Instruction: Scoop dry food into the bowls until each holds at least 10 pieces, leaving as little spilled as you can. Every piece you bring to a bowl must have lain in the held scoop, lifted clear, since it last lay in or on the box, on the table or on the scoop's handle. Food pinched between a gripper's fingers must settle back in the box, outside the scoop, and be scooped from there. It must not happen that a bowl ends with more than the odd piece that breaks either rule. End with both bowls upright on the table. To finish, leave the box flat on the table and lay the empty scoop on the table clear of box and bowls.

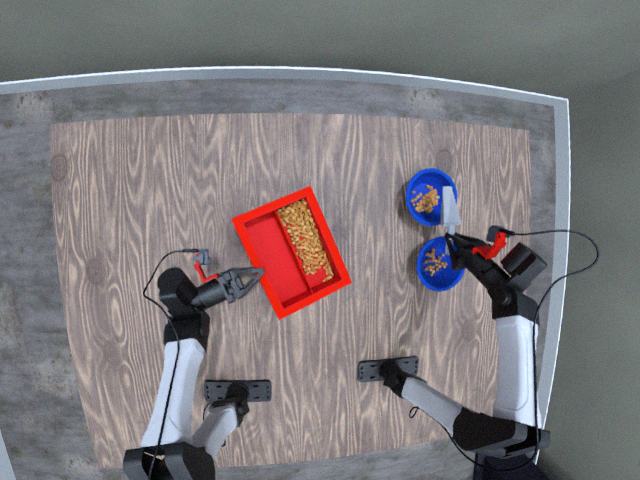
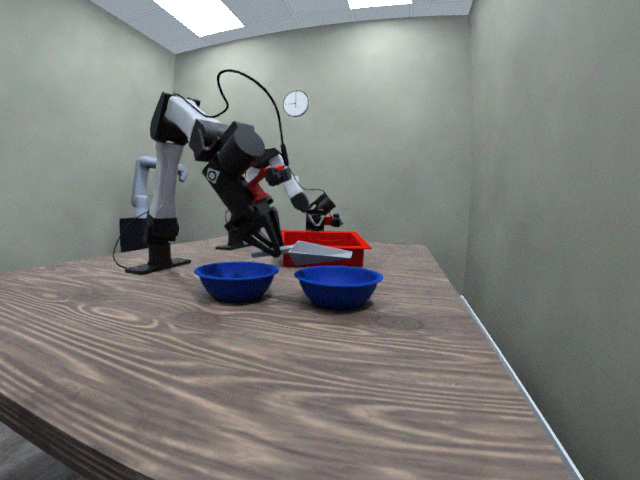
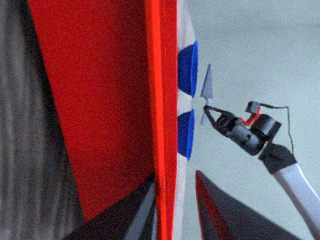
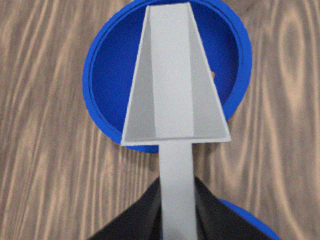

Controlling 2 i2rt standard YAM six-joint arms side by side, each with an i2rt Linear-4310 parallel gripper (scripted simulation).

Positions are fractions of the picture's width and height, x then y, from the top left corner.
Labels:
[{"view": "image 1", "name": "my right gripper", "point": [0.70, 0.49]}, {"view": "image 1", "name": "red box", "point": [0.46, 0.61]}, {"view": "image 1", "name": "grey scoop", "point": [0.70, 0.45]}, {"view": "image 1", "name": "blue bowl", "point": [0.68, 0.37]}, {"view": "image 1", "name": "blue bowl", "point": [0.69, 0.58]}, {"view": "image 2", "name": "my right gripper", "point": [0.44, 0.53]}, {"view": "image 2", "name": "red box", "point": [0.55, 0.50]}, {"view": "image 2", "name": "grey scoop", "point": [0.47, 0.53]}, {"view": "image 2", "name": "blue bowl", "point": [0.52, 0.60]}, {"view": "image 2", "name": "blue bowl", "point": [0.35, 0.59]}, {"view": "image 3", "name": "my left gripper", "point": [0.55, 0.74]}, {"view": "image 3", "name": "my right gripper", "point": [0.64, 0.44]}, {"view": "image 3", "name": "red box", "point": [0.35, 0.32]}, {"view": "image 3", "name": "blue bowl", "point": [0.59, 0.25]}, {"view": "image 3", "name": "blue bowl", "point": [0.58, 0.51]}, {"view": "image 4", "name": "my right gripper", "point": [0.55, 0.77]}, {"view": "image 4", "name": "grey scoop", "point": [0.54, 0.43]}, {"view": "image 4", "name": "blue bowl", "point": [0.34, 0.30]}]

